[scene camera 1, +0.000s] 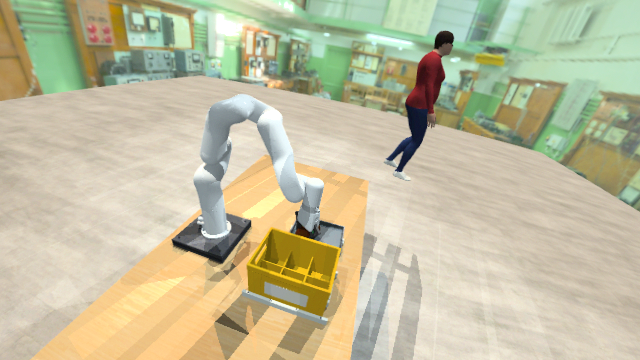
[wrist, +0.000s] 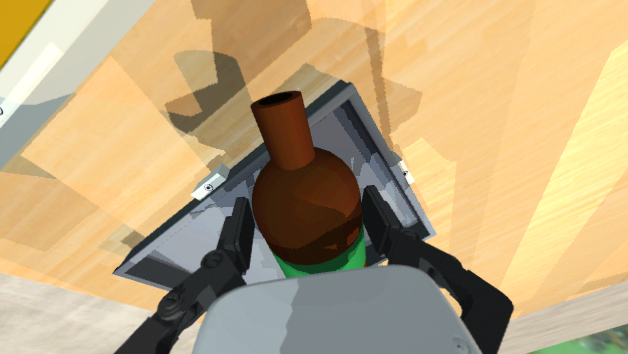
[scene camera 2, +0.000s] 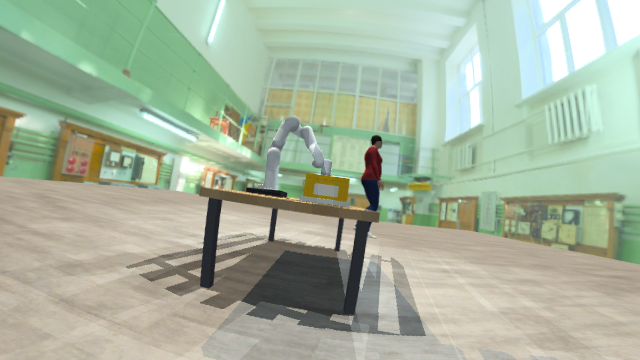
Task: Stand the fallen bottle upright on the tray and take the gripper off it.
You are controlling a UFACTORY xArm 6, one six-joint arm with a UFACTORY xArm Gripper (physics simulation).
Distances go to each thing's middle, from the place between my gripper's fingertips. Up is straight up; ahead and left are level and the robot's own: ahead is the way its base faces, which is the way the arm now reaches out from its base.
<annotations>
I see the brown bottle [wrist: 306, 202] 10 mm above my hand.
</annotations>
